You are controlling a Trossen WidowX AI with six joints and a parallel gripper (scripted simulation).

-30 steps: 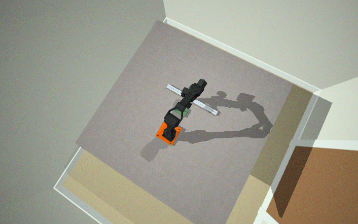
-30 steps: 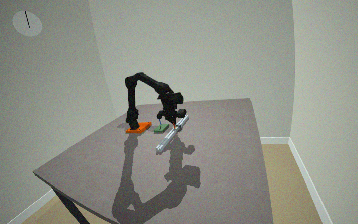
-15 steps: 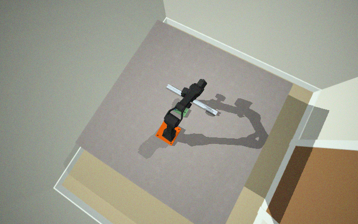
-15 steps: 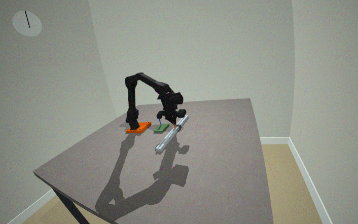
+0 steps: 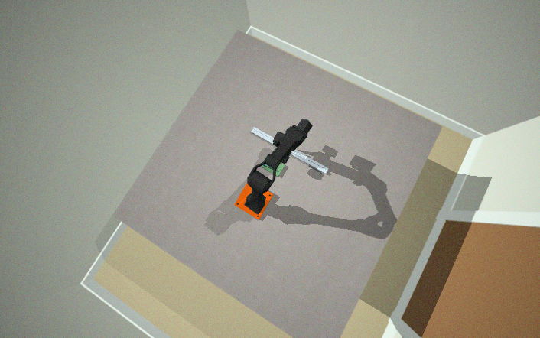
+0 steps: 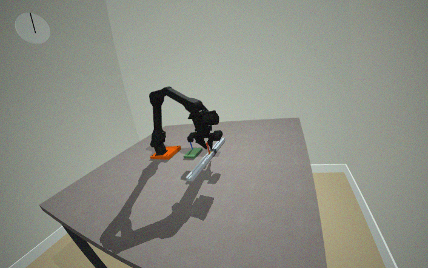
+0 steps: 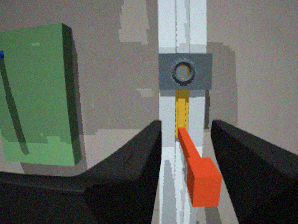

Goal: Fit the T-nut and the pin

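Right now my gripper tip is 1 cm to the right of the brass T-nut. Round my gripper tip: blue pin (14 cm behind, 6 cm to the left, 1 cm below); then green tray (13 cm behind, 4 cm to the left, 3 cm below); then aluminum rail (3 cm below, 1 cm to the left).
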